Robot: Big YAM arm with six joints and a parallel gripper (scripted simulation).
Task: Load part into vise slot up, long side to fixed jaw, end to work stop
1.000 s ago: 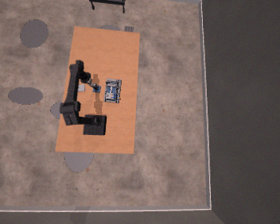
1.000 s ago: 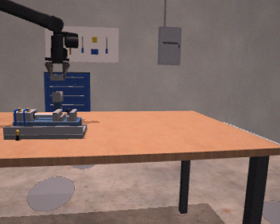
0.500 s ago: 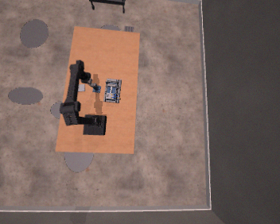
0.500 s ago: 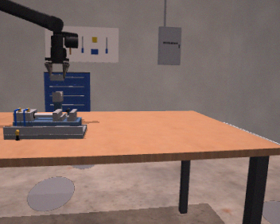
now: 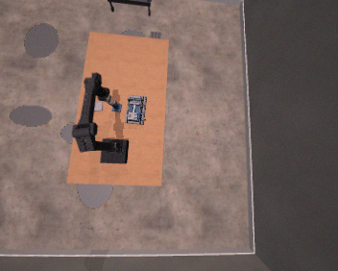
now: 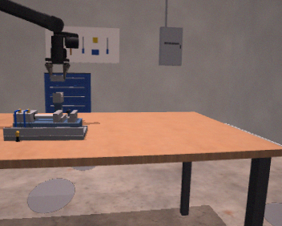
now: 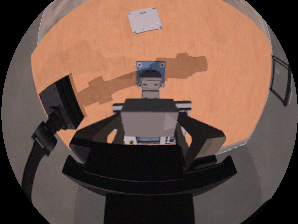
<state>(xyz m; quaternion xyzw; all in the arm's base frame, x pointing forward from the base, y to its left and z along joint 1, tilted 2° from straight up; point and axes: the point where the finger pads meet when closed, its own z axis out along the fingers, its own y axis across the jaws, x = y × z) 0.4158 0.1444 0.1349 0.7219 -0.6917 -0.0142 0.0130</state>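
The grey part is 10 mm below my hand. The rest, counted from my hand: vise: 20 mm ahead, 200 mm to the right, 190 mm below.
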